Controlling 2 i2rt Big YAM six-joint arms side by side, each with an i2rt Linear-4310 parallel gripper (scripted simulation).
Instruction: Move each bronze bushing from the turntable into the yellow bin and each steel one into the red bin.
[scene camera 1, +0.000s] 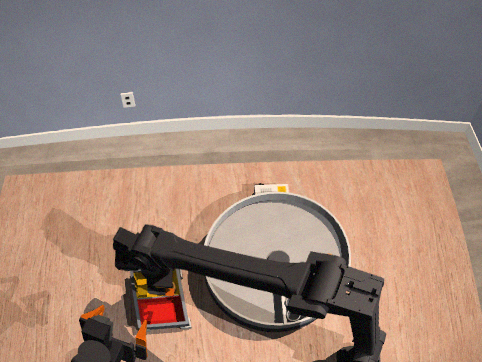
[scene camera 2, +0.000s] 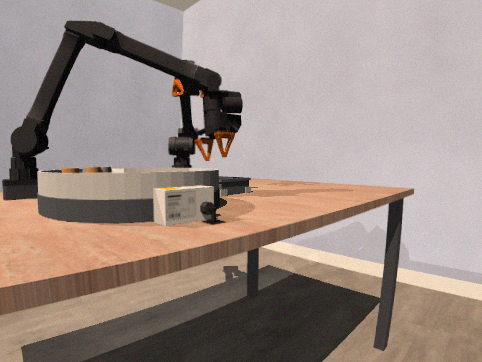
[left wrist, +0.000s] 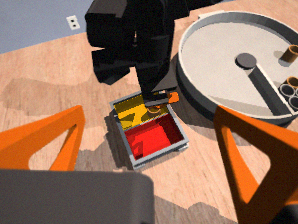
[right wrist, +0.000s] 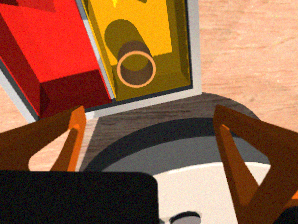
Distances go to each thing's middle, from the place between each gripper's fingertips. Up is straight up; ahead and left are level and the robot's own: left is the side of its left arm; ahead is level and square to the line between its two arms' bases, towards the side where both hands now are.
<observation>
The yellow bin (left wrist: 132, 112) lies 1 cm ahead of my right hand (scene camera 2: 215, 159), 4 cm to the left of it and 11 cm below it. From my right hand the other things lie so: red bin (scene camera 1: 167, 309): 8 cm behind, 4 cm to the left, 11 cm below; then turntable (scene camera 1: 279, 230): 3 cm ahead, 31 cm to the right, 7 cm below.
Right now the red bin is 11 cm ahead of my left hand, 4 cm to the right of it and 36 cm below it. From my left hand the other things lie so: turntable 21 cm ahead, 39 cm to the right, 32 cm below; yellow bin 19 cm ahead, 3 cm to the right, 36 cm below.
</observation>
